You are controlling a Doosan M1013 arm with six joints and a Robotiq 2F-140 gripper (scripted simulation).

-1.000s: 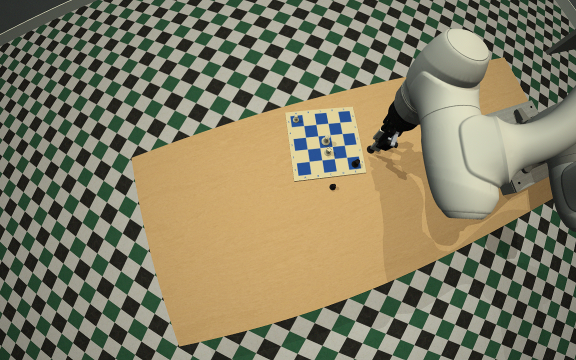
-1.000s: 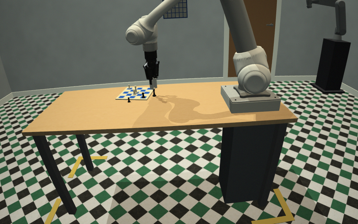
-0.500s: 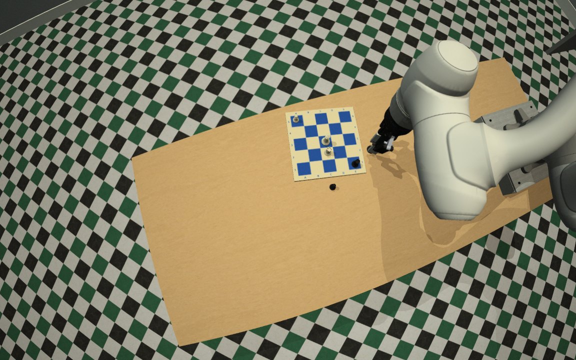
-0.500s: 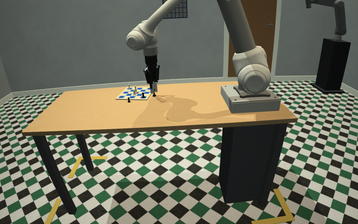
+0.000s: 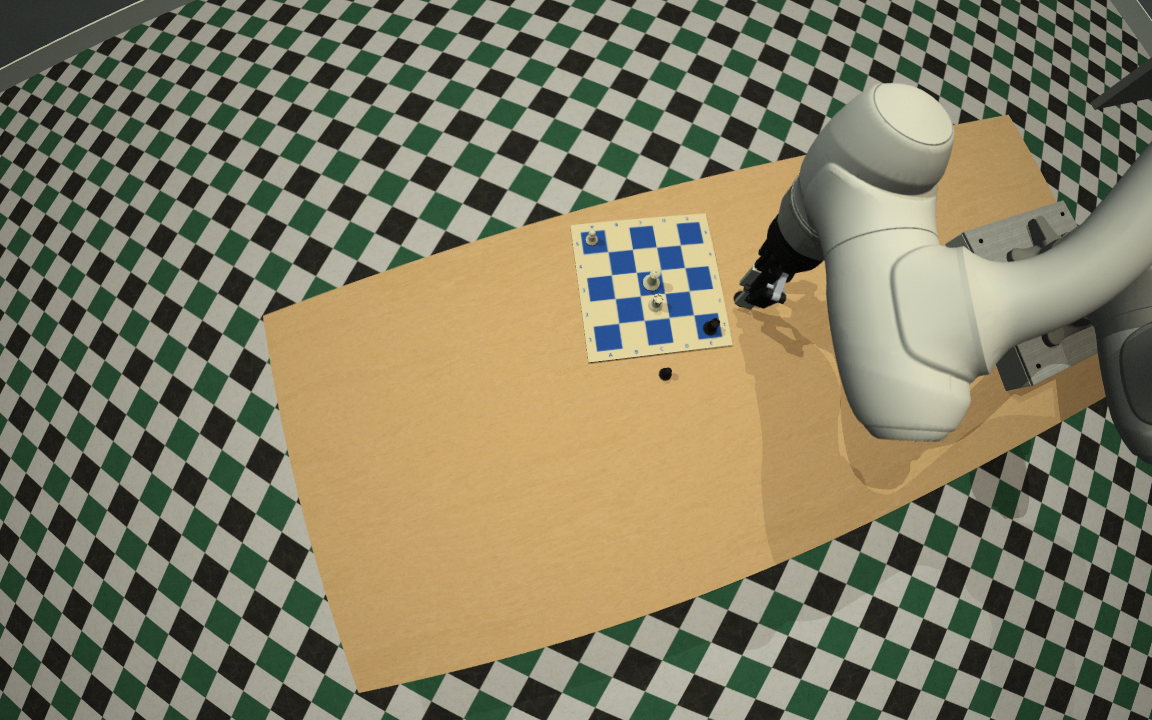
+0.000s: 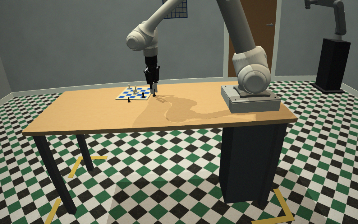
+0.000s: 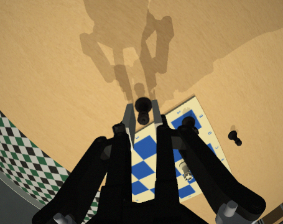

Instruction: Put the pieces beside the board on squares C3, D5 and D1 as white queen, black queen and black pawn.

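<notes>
Right now my hand is 30 mm above the black queen. Round my hand: white queen: 130 mm ahead, 60 mm to the right, 20 mm below; cream board: 130 mm ahead, 60 mm to the right, 50 mm below; black pawn: 150 mm ahead, 80 mm to the left, 40 mm below.
</notes>
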